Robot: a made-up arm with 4 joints. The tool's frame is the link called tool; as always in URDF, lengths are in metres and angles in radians.
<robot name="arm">
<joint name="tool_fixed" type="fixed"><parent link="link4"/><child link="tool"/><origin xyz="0.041 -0.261 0.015" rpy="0 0 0"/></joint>
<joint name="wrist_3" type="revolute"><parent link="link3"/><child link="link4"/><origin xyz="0.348 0.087 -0.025" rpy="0 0 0"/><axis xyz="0 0 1"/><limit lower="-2.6" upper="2.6" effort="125" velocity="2.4"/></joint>
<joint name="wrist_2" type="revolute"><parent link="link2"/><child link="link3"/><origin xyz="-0.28 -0.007 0.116" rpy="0 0 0"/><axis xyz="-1 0 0"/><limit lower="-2.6" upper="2.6" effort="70" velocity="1.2"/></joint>
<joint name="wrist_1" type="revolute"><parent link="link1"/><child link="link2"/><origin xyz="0.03 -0.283 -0.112" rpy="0 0 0"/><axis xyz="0 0 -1"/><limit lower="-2.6" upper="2.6" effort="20" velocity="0.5"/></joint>
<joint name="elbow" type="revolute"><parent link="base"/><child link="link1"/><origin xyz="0 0 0.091" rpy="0 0 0"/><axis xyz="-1 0 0"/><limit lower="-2.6" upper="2.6" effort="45" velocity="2.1"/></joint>
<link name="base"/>
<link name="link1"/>
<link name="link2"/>
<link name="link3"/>
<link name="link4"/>
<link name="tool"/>
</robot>
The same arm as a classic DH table. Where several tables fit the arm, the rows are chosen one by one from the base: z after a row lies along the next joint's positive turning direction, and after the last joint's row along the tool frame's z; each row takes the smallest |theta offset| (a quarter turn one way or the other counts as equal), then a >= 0, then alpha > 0; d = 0 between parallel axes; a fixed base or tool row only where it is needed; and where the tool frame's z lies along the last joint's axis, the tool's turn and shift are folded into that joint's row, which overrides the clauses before.
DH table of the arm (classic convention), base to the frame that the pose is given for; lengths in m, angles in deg. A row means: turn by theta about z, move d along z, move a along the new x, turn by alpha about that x. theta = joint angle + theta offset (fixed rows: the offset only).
base (fixed): d 0.0910; theta offset -90.00; a 0.0000; alpha 90.00
elbow: d -0.0300; theta offset 0.00; a 0.2830; alpha 90.00
wrist_1: d -0.0040; theta offset 0.00; a 0.0070; alpha -90.00
wrist_2: d -0.0680; theta offset 0.00; a -0.0870; alpha -90.00
wrist_3: d 0.0000; theta offset 8.93; a 0.2642; alpha 0.00
tool (fixed): d -0.0100; theta offset 81.07; a 0.0000; alpha 0.00
Joint limits (deg, base to tool): -148.97..148.97 -148.97..148.97 -148.97..148.97 -148.97..148.97

